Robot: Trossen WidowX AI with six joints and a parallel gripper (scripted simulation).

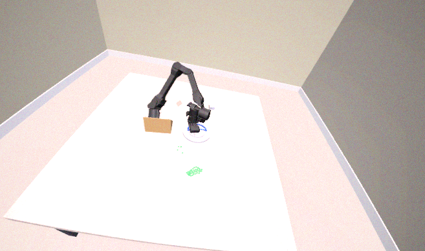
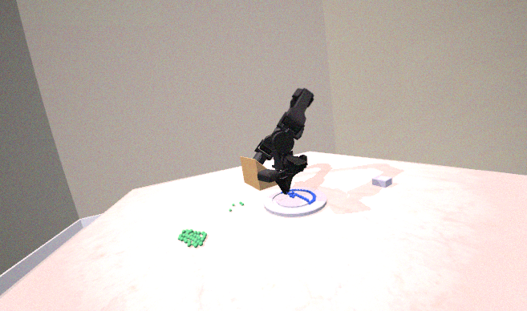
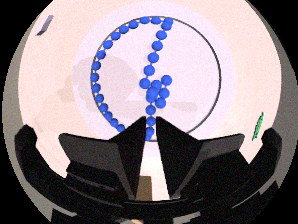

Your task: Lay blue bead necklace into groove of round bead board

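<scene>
My gripper tip is 4 cm short of the round white bead board and 1 cm above it. Round my gripper tip: small grey block (30 cm to the left, 15 cm ahead).
</scene>
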